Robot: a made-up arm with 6 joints. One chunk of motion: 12 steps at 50 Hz.
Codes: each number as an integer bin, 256 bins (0 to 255) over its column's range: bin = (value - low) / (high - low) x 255, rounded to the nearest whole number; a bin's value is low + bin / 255 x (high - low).
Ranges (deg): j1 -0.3..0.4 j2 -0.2..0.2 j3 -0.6..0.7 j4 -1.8..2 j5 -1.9..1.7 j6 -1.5..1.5
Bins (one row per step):
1: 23 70 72 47 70 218
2: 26 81 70 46 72 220
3: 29 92 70 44 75 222
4: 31 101 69 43 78 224
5: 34 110 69 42 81 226
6: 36 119 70 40 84 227
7: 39 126 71 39 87 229
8: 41 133 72 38 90 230
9: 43 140 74 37 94 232
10: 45 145 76 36 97 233
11: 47 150 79 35 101 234
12: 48 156 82 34 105 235
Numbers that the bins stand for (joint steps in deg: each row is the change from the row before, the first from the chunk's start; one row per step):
1: -0.237 -0.090 -0.233 -1.100 -0.912 1.065
2: -0.229 -0.073 -0.243 -1.115 -0.884 1.088
3: -0.220 -0.056 -0.243 -1.144 -0.841 1.112
4: -0.215 -0.042 -0.248 -1.159 -0.799 1.135
5: -0.207 -0.027 -0.248 -1.174 -0.756 1.159
6: -0.201 -0.013 -0.243 -1.204 -0.714 1.171
7: -0.193 -0.002 -0.238 -1.219 -0.672 1.194
8: -0.187 0.009 -0.233 -1.234 -0.629 1.206
9: -0.182 0.020 -0.223 -1.249 -0.573 1.229
10: -0.176 0.027 -0.213 -1.264 -0.531 1.241
11: -0.171 0.035 -0.197 -1.278 -0.474 1.253
12: -0.168 0.045 -0.182 -1.293 -0.418 1.265

